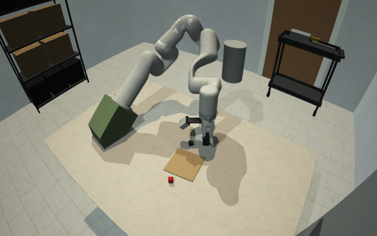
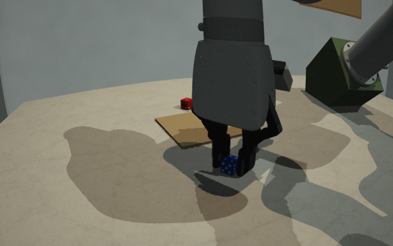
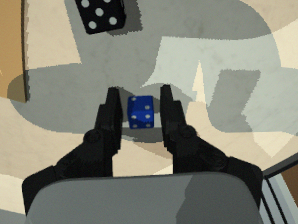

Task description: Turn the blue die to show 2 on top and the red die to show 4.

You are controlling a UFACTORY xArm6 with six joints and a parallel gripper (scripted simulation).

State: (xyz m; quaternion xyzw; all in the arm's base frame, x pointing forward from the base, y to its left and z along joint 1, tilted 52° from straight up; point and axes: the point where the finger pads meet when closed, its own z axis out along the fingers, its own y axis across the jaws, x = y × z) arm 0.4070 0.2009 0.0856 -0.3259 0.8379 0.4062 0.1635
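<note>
My hand is 1 cm above the blue die. Round my hand: tan mat 2 cm ahead, 16 cm to the right, 2 cm below; then red die 4 cm ahead, 27 cm to the right, 1 cm below; then black die 4 cm behind, 6 cm to the right, 1 cm below.
</note>
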